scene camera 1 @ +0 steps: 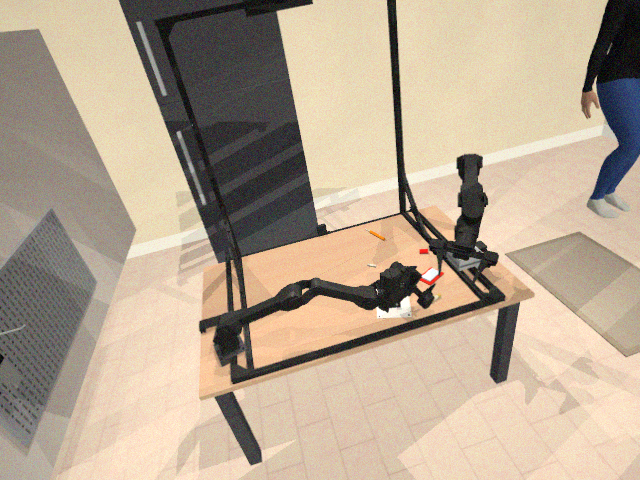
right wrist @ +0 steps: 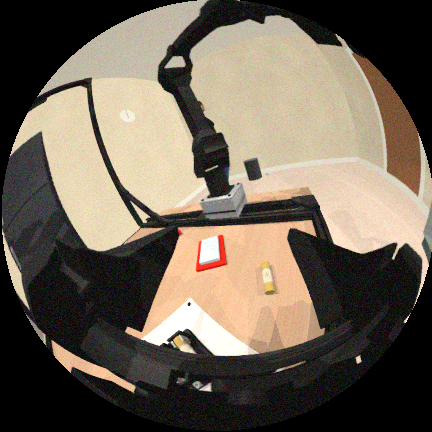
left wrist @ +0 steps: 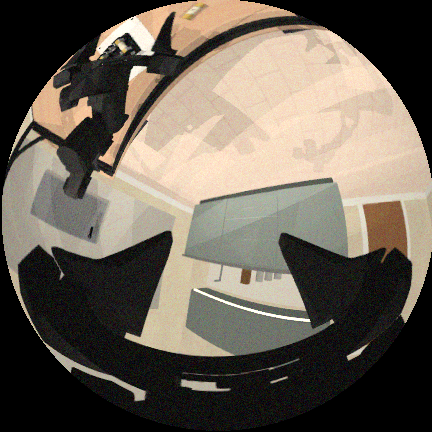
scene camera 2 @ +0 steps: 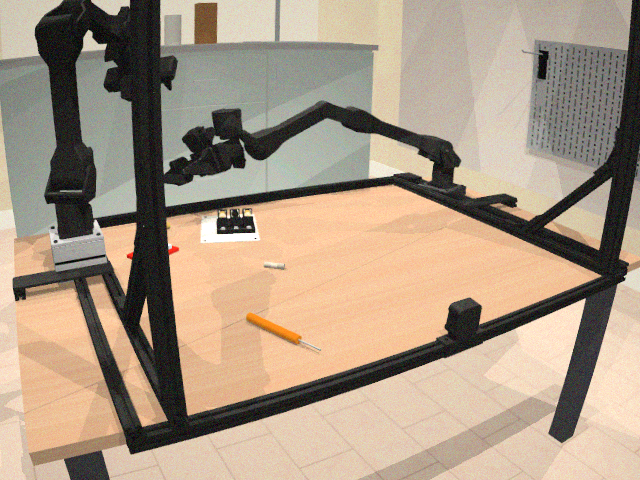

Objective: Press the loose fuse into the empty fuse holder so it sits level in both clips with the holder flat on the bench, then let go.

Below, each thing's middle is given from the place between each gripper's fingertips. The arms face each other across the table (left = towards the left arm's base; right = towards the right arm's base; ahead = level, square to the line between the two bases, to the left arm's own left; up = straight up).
Labels:
The red and white card (right wrist: 211,253) lies 34 cm behind my left hand, 28 cm below it and 14 cm to the left of it.
Now: right hand 11 cm past the red and white card, 9 cm to the right of it and 11 cm above it.

